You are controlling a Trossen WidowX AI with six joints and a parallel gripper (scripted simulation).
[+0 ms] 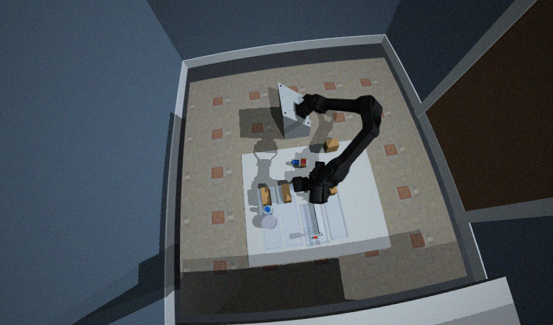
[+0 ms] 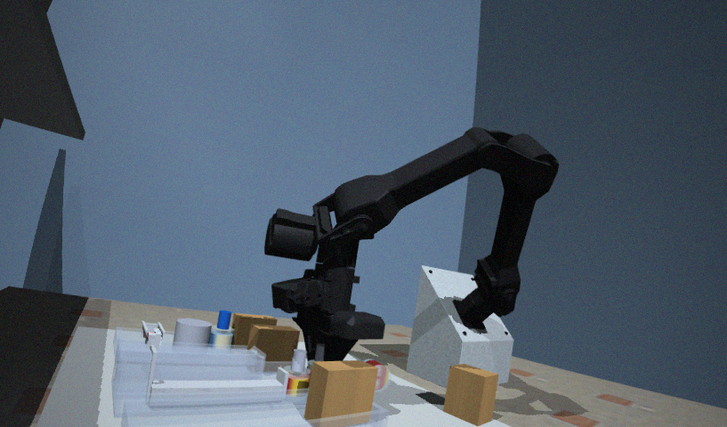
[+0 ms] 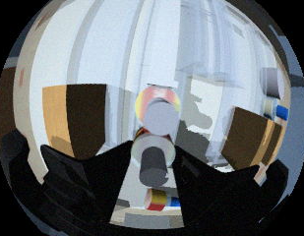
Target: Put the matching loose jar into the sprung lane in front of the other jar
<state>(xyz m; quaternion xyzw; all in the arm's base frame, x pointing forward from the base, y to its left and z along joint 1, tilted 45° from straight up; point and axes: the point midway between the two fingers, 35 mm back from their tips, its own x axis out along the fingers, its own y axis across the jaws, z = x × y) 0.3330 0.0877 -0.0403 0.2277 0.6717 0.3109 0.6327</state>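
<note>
My gripper tip is 140 mm short of the lane, 10 mm to the left of it and 20 mm above it. The rest, counted from my gripper tip: grey cylinder: 150 mm ahead, 200 mm to the right, 10 mm below.
</note>
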